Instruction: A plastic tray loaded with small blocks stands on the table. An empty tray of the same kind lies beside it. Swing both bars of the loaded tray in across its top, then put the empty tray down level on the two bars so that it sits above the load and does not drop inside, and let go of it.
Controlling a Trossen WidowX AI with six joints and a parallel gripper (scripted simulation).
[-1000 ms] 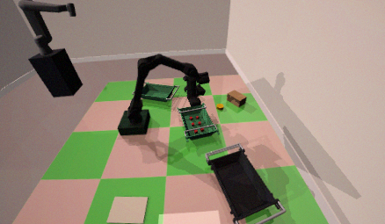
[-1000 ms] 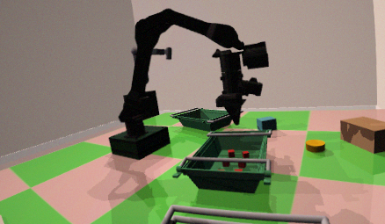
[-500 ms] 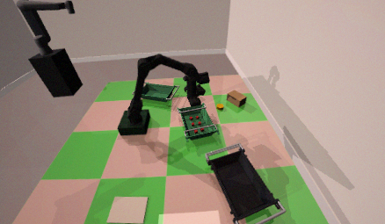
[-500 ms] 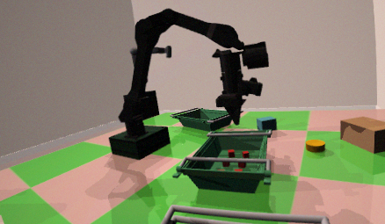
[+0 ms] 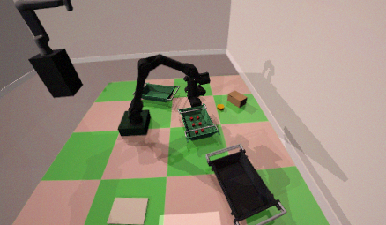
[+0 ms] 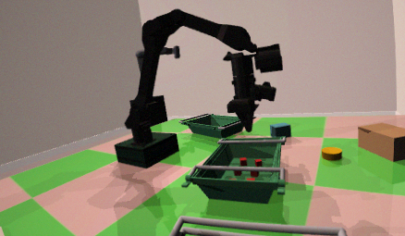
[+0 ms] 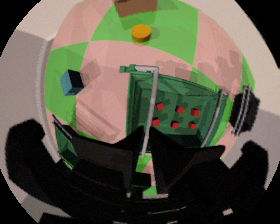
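Right now the green tray is 270 mm behind my gripper tip, 280 mm to the left of it and 50 mm below it. From my gripper tip the other things lie so: blue block (30 mm ahead, 240 mm to the left, 70 mm below); brown box (340 mm ahead, 120 mm to the left, 60 mm below); orange disc (200 mm ahead, 70 mm to the left, 80 mm below).
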